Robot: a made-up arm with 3 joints. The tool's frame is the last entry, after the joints. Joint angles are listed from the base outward. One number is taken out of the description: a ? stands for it. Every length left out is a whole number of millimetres.
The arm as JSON. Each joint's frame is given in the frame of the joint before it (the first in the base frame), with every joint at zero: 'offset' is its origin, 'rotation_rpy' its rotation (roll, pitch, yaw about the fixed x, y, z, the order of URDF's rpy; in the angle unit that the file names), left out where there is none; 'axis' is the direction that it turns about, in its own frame. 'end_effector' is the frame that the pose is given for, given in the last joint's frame.
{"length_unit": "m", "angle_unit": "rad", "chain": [
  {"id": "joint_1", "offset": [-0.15, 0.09, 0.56], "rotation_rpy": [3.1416, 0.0, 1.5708], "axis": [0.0, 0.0, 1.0]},
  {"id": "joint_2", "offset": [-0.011, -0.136, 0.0], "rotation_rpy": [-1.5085, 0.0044, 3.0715], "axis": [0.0, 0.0, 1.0]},
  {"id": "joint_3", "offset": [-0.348, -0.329, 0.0], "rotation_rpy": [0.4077, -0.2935, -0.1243], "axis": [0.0, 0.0, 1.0]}
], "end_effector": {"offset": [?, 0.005, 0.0], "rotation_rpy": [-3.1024, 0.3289, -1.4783]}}
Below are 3 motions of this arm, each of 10 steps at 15 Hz.
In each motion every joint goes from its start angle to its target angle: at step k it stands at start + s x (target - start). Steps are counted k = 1, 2, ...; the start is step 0. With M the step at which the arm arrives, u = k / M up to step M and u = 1 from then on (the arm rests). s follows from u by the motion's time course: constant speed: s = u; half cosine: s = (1 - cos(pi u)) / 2; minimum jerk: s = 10 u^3 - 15 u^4 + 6 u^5.
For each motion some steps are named. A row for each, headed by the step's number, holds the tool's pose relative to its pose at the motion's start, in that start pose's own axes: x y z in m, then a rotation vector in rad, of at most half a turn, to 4 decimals.
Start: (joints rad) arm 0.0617 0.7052 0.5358
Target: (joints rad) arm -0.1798 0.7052 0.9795
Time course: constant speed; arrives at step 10
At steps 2, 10:
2: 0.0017 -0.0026 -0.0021 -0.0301 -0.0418 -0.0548
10: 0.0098 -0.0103 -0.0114 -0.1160 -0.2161 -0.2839

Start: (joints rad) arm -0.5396 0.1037 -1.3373
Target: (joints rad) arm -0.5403 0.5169 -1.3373
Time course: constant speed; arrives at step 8
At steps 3, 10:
3: -0.0424 -0.0609 0.0186 -0.1020 0.0373 -0.1105
10: -0.1246 -0.1456 0.0661 -0.2722 0.0994 -0.2945

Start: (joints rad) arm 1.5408 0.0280 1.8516
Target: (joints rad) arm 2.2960 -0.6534 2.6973
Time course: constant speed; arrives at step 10
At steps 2, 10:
2: -0.0442 -0.0438 0.0750 -0.1256 0.1592 -0.0797
10: -0.0331 -0.1589 0.4498 -0.6696 0.7199 -0.2735

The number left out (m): 0.037
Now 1 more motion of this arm.
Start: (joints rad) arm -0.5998 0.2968 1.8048
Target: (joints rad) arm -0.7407 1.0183 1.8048
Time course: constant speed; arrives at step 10
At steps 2, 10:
2: 0.0333 0.0581 -0.0212 0.0303 -0.0639 -0.1269
10: 0.2351 0.2479 -0.0461 0.1816 -0.2917 -0.6394

